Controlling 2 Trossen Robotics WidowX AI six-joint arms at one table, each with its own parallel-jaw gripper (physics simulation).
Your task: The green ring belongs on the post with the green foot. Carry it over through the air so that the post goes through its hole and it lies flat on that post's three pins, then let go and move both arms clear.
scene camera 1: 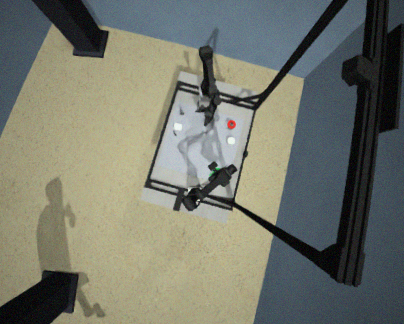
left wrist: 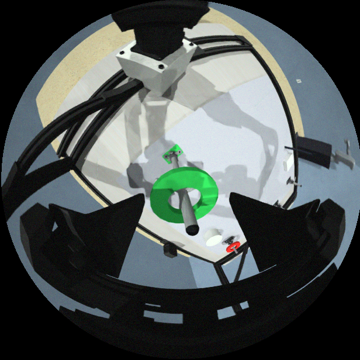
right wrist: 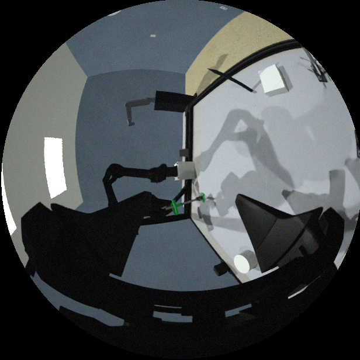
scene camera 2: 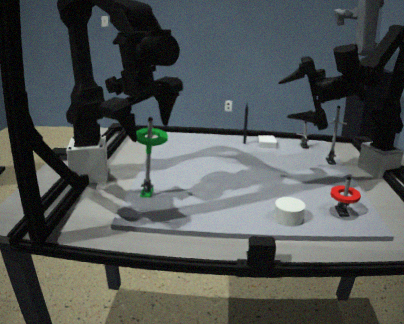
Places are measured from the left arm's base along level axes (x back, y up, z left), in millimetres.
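Where they show: left gripper, fingertip midpoint: (scene camera 1: 216, 172) (scene camera 2: 150, 133); right gripper, fingertip midpoint: (scene camera 1: 204, 126) (scene camera 2: 282, 100); left arm's base, origin of the base link: (scene camera 2: 86, 142); right arm's base, origin of the base link: (scene camera 1: 205, 91) (scene camera 2: 383, 146).
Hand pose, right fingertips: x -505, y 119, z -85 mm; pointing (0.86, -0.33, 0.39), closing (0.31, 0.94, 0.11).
Each offset is from my right fingertips to the top centre of the thing. "pt": to the spot under its first point.
The green ring @(dx +344, dy -46, dz -88 mm) (scene camera 2: 162, 137) (left wrist: 206, 181) (right wrist: 174, 207) is around the post @(pt dx +352, dy -145, dz -76 mm) (scene camera 2: 148, 172) (left wrist: 189, 215) with the green foot @(dx +357, dy -200, dz -63 mm) (scene camera 2: 146, 193) (left wrist: 172, 154) (right wrist: 202, 197), near its top. The post's tip comes up through the hole. The ring looks about level at pin height; the pins are hidden beneath it. My left gripper (scene camera 2: 150, 131) (left wrist: 187, 197) is open and empty, its fingers apart from the ring on both sides, still close around the post top. My right gripper (scene camera 2: 284, 99) (right wrist: 193, 197) is open and empty, high and far from the ring.
A red ring @(dx -69, dy -154, dz -239 mm) (scene camera 2: 345, 200) (scene camera 1: 231, 128) is on a short post at the front right of scene camera 2. A white cylinder @(dx +69, dy -170, dz -233 mm) (scene camera 2: 290, 212) (scene camera 1: 231, 141) stands beside it. A white block @(dx -65, dy -185, dz +222 mm) (scene camera 2: 267, 141), a thin dark rod @(dx +8, dy -65, dz +243 mm) (scene camera 2: 245, 125) and two more posts stand at the back.
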